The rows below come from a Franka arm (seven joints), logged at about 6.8 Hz.
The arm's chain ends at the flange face. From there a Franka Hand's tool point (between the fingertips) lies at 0.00 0.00 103.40 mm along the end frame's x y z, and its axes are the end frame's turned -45 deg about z.
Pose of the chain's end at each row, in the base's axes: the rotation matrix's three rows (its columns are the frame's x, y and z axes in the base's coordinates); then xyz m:
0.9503, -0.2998, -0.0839; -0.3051, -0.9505, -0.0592; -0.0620, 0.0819, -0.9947; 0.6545, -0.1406, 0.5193
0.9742, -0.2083, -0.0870; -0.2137, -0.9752, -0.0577; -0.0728, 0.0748, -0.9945; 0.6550, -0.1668, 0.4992
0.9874, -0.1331, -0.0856; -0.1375, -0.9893, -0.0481; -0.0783, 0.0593, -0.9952; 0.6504, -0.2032, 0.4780
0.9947, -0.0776, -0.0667; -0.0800, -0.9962, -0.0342; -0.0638, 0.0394, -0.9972; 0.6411, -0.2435, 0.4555
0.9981, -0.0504, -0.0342; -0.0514, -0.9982, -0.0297; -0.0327, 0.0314, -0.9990; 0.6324, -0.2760, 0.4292
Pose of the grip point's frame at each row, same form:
0.8840, 0.4600, -0.0839; 0.4564, -0.8878, -0.0592; -0.1018, 0.0141, -0.9947; 0.6458, -0.1467, 0.4164
0.8362, 0.5416, -0.0870; 0.5385, -0.8407, -0.0577; -0.1044, 0.0014, -0.9945; 0.6460, -0.1728, 0.3964
0.7923, 0.6041, -0.0856; 0.6023, -0.7968, -0.0481; -0.0973, -0.0134, -0.9952; 0.6415, -0.2082, 0.3751
0.7582, 0.6485, -0.0667; 0.6479, -0.7610, -0.0342; -0.0730, -0.0173, -0.9972; 0.6342, -0.2470, 0.3524
0.7414, 0.6701, -0.0342; 0.6695, -0.7422, -0.0297; -0.0453, -0.0009, -0.9990; 0.6289, -0.2791, 0.3259

